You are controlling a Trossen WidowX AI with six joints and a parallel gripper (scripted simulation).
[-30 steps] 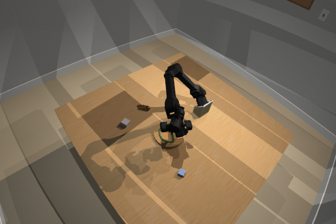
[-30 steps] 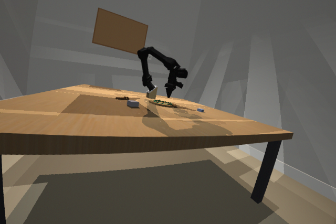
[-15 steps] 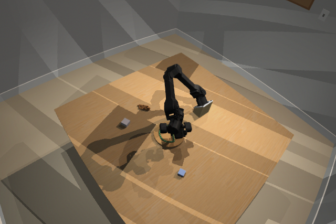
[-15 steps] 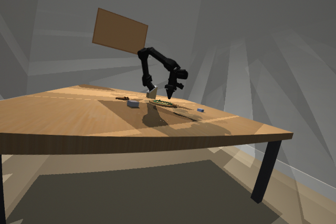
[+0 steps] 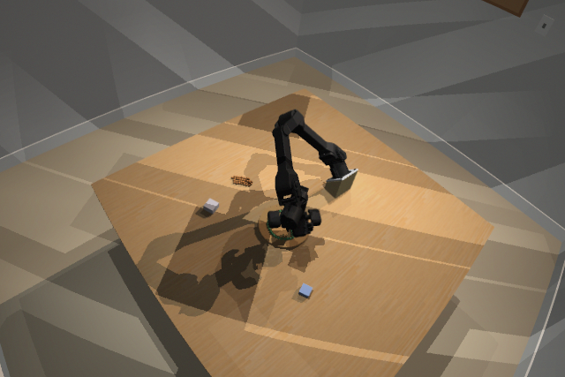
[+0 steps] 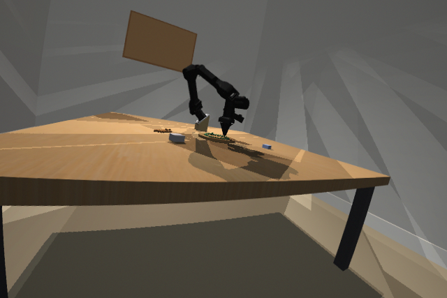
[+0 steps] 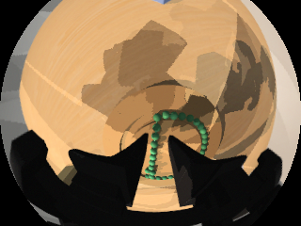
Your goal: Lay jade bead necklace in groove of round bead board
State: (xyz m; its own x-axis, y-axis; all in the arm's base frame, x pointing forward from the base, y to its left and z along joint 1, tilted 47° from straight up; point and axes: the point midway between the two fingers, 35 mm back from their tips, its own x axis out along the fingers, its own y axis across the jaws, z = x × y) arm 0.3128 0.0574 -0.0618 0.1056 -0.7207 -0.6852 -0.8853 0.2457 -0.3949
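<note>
My gripper tip is now 4 cm to the left of the round wooden bead board and 1 cm above it. Round my gripper tip: blue block 9 cm ahead, 22 cm to the left, 1 cm below; pale grey block 20 cm ahead, 26 cm to the right, 1 cm below.
</note>
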